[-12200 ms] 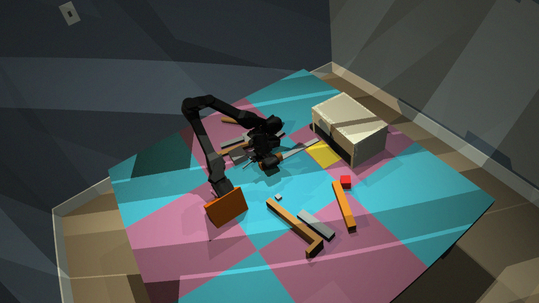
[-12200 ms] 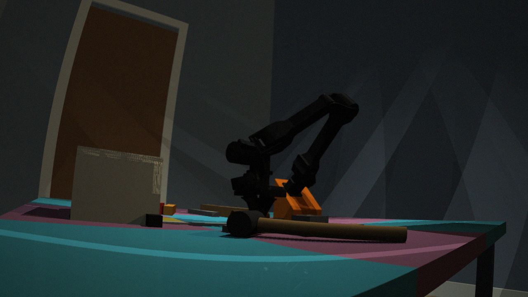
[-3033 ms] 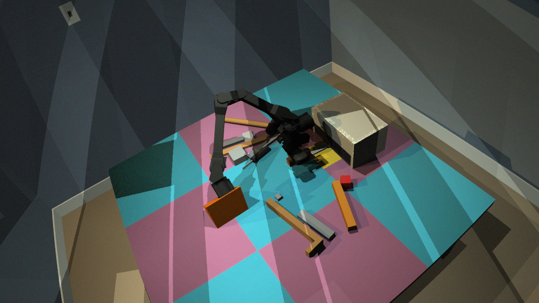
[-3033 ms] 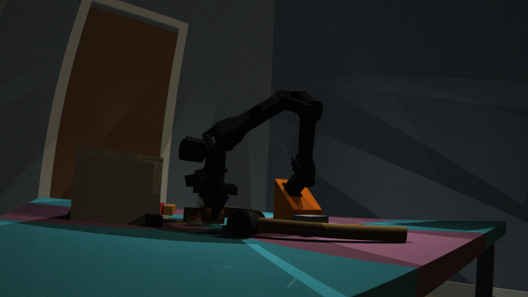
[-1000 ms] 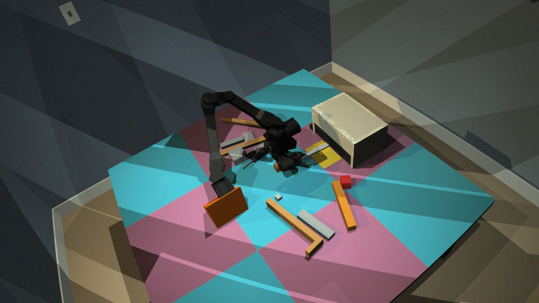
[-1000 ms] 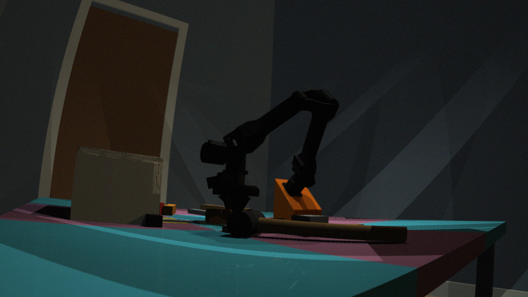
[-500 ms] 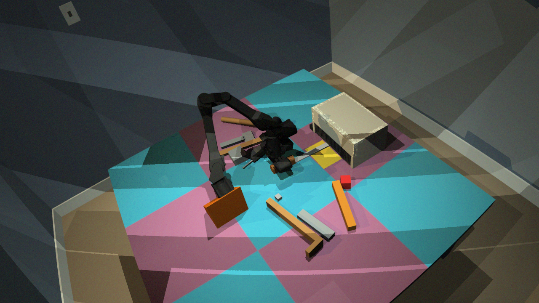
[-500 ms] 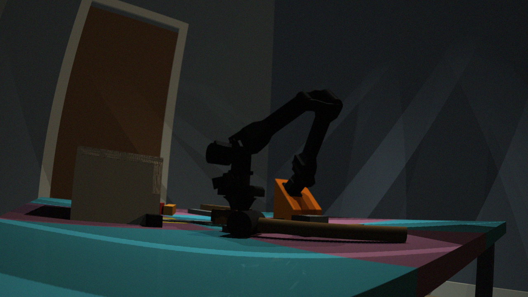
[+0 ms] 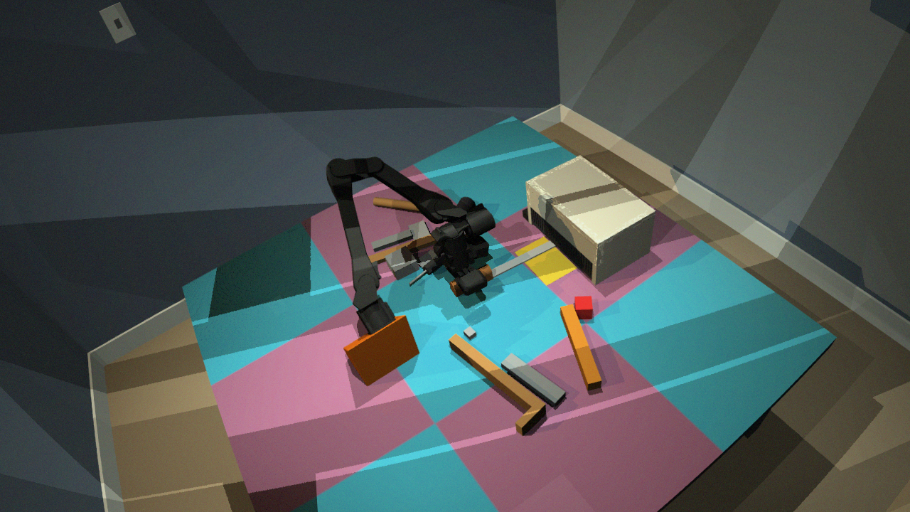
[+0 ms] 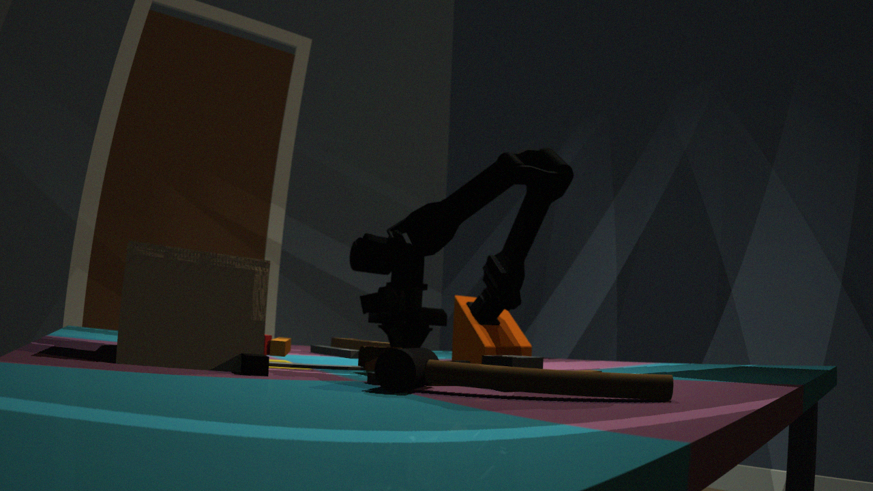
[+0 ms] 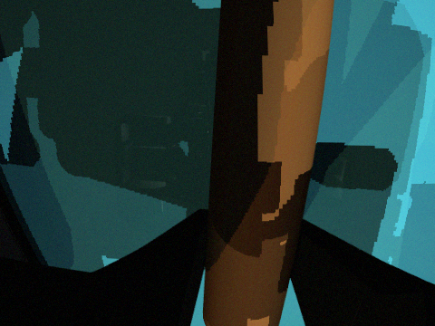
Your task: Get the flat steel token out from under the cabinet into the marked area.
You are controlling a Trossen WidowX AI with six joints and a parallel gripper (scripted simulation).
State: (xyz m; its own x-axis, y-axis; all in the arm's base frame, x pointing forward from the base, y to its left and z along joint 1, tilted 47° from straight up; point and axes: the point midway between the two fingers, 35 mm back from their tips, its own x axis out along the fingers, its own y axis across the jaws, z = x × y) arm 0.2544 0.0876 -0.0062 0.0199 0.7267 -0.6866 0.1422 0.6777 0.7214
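The screwdriver lies 40 mm behind my gripper tip and 110 mm to the left of it. From my gripper tip the other things lie so: long wooden stick: 40 mm behind, 230 mm to the left; then small grey cube: 80 mm behind, 130 mm to the right; then grey block: 80 mm behind, 180 mm to the left, 10 mm above.
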